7 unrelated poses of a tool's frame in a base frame.
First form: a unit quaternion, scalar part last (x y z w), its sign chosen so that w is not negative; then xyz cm.
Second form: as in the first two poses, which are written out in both.
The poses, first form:
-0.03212 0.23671 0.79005 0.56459 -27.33 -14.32 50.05
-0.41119 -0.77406 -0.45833 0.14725 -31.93 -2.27 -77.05
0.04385 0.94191 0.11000 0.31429 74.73 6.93 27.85
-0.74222 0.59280 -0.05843 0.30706 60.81 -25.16 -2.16
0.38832 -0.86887 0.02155 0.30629 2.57 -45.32 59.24
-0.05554 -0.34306 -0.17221 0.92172 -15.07 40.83 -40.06
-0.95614 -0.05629 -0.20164 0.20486 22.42 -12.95 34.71
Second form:
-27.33 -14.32 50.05 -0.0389 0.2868 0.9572 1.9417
-31.93 -2.27 -77.05 -0.4157 -0.7826 -0.4634 2.8460
74.73 6.93 27.85 0.0462 0.9922 0.1159 2.5022
60.81 -25.16 -2.16 -0.7799 0.6229 -0.0614 2.5174
2.57 -45.32 59.24 0.4079 -0.9127 0.0226 2.5190
-15.07 40.83 -40.06 -0.1432 -0.8845 -0.4440 0.7966
22.42 -12.95 34.71 -0.9769 -0.0575 -0.2060 2.7290

